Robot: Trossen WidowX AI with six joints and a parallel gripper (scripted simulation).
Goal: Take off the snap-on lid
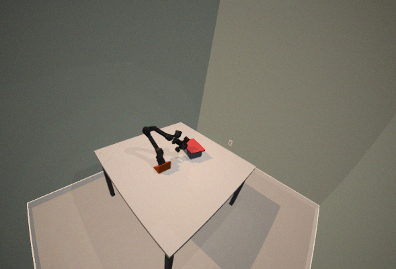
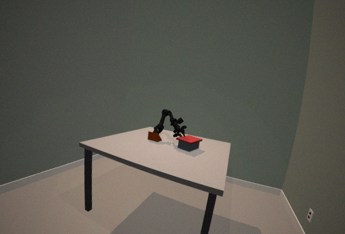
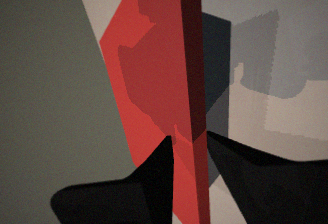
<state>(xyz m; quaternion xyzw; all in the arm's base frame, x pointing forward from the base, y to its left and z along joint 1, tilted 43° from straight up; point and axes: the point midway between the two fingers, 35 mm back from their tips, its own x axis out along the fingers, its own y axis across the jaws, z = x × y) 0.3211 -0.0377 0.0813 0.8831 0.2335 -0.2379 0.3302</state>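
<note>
My gripper tip is now 70 mm short of the red lid and 20 mm to the left of it. Also, from my gripper tip: grey-blue storage box (70 mm ahead, 50 mm below, 20 mm to the right).
</note>
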